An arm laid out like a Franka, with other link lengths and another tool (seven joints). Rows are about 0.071 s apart.
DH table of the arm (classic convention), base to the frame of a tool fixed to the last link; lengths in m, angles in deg. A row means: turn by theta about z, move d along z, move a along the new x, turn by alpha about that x. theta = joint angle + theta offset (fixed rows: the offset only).
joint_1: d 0.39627; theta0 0; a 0; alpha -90
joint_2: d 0; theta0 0; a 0; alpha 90
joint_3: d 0.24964; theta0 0; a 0.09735; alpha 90
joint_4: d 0; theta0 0; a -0.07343; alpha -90
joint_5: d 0.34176; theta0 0; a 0; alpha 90
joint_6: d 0; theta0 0; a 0.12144; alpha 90
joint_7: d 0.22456; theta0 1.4; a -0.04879; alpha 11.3
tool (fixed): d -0.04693; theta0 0; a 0; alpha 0
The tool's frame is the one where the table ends.
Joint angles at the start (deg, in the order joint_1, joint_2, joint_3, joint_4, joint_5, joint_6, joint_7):
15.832, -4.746, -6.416, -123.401, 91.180, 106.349, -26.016
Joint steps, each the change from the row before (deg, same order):
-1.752, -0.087, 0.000, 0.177, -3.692, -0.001, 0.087
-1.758, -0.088, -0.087, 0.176, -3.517, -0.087, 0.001
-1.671, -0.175, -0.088, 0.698, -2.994, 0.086, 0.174
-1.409, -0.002, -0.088, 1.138, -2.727, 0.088, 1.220
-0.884, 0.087, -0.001, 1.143, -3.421, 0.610, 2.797
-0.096, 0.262, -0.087, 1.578, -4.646, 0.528, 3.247
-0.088, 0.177, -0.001, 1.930, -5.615, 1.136, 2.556
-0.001, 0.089, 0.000, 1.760, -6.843, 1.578, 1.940
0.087, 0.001, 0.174, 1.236, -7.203, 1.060, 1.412
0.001, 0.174, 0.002, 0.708, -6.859, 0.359, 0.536
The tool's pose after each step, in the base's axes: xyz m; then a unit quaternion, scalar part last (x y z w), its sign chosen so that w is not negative. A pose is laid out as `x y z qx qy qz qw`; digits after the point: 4 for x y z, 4 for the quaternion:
0.4832 0.2131 0.4648 -0.6929 0.0521 -0.0230 0.7188
0.4861 0.1948 0.4591 -0.7112 0.0482 -0.0288 0.7008
0.4909 0.1771 0.4593 -0.7262 0.0447 -0.0388 0.6850
0.4964 0.1617 0.4627 -0.7391 0.0475 -0.0447 0.6704
0.5006 0.1500 0.4648 -0.7562 0.0593 -0.0424 0.6503
0.5034 0.1430 0.4668 -0.7789 0.0653 -0.0352 0.6227
0.5083 0.1335 0.4700 -0.8065 0.0634 -0.0389 0.5865
0.5135 0.1210 0.4712 -0.8385 0.0552 -0.0489 0.5398
0.5158 0.1100 0.4699 -0.8693 0.0404 -0.0546 0.4896
0.5162 0.0969 0.4641 -0.8958 0.0226 -0.0548 0.4405

